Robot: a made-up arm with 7 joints.
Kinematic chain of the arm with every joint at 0, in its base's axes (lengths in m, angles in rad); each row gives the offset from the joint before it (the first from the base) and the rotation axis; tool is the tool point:
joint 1: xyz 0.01 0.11 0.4 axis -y
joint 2: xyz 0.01 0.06 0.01 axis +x
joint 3: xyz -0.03 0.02 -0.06 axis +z
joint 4: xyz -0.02 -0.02 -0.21 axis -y
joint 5: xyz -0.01 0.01 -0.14 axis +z
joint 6: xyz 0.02 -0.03 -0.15 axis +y
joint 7: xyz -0.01 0 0 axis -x
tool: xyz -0.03 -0.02 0
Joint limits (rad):
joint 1: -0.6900..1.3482
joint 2: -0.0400..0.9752
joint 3: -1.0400..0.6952
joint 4: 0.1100..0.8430
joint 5: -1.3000..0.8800
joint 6: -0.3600..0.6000
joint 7: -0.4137..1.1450
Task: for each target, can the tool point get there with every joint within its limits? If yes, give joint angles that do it. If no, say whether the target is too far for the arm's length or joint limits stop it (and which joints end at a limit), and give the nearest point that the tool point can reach.
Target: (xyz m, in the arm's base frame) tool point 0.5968 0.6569 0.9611
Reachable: no: too far | nearest point 0.3574 0.5083 0.5372 | short by 0.509 m
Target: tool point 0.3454 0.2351 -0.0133
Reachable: yes | joints 0.7128 0.2286 -0.6476 0.2673 0.5237 -0.0326 0.5062
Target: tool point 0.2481 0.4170 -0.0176
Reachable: yes | joints 0.5348 0.5822 -0.7742 0.4577 -0.3015 -0.0005 0.2192
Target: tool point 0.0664 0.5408 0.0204
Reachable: yes | joints 0.0733 0.8967 -0.8630 0.6442 -0.8643 -0.1291 0.4706
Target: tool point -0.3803 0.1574 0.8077
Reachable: no: joint limits stop it (at a limit: joint 1, joint 2, joint 3, joint 4, joint 6) | nearest point -0.2216 0.6142 0.2351 | short by 0.749 m
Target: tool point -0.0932 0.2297 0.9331
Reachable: no: joint limits stop it (at a limit: joint 1, joint 2, joint 4, joint 5, joint 6) | nearest point 0.2006 0.5717 0.5243 | short by 0.609 m
